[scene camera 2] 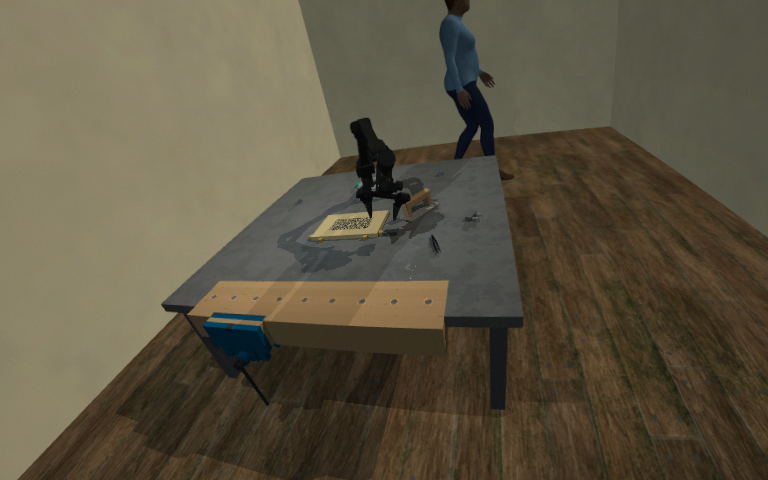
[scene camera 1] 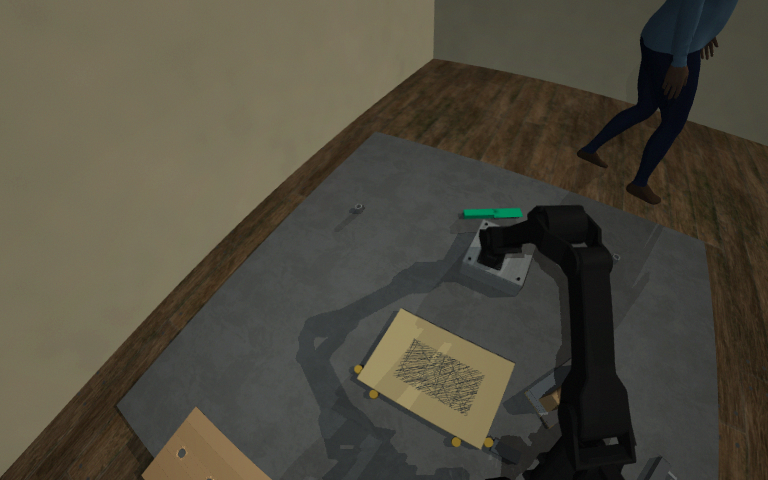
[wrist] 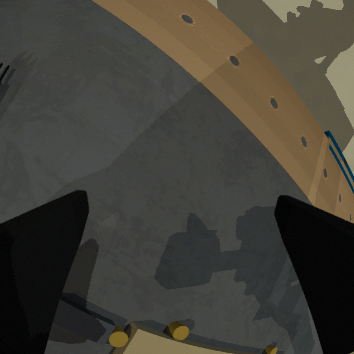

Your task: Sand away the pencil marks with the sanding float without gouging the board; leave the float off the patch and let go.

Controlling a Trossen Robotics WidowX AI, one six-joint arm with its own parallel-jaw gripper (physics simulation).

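Places are measured from the arm's base along level axes (x ahead, y left, z up), in centimetres.
Where they show: gripper, fingertip midpoint: (scene camera 2: 382, 219) (wrist: 184, 203); arm's base, origin of the base link: (scene camera 2: 368, 185) (scene camera 1: 491, 256).
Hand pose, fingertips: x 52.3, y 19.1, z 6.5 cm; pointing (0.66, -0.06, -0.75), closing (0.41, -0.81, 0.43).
Observation:
Things, the pixels of their top centre, and the offset from my fingertips. "spot": a spot on its surface instead.
- pale board, middle of its top: (scene camera 1: 437, 372) (scene camera 2: 350, 223) dy -20.9, dx -20.1, dz -10.6 cm
- sanding float, middle of its top: (scene camera 1: 581, 380) (scene camera 2: 415, 195) dy +7.9, dx -29.1, dz -4.9 cm
- small grey block, middle of its top: (wrist: 80, 323) (scene camera 1: 506, 451) (scene camera 2: 390, 230) dy -1.5, dx -11.0, dz -11.0 cm
- Tweezers, middle of its top: (scene camera 2: 434, 242) dy +16.6, dx -0.5, dz -11.4 cm
- green bar, middle of its top: (scene camera 1: 493, 211) dy -23.0, dx -72.8, dz -10.8 cm
- blue vise, surface spot: (scene camera 2: 237, 336) spot: dy -44.2, dx +40.1, dz -16.1 cm
The pale board (scene camera 1: 390, 339) (scene camera 2: 321, 231) (wrist: 165, 346) lies flat on the table. A dark patch of pencil marks (scene camera 1: 441, 376) (scene camera 2: 351, 223) covers its middle. The sanding float (scene camera 1: 550, 399) (scene camera 2: 419, 195) stands beside the board, off the patch, with its wooden handle up. The arm hides part of it in scene camera 1. My gripper (scene camera 2: 383, 217) (wrist: 184, 203) is wide open and empty, pointing down above the area between the board's right side and the float. Its fingertips are hard to make out in scene camera 1.
Yellow pegs (scene camera 1: 373, 393) stand along the board's edge. A small grey block (scene camera 1: 505, 451) (wrist: 80, 320) lies by its corner. Tweezers (scene camera 2: 434, 243), a green bar (scene camera 1: 491, 213), a holed wooden strip (scene camera 2: 339, 311) and a blue vise (scene camera 2: 237, 336) are around. A person (scene camera 1: 673, 67) (scene camera 2: 461, 50) stands beyond the table.

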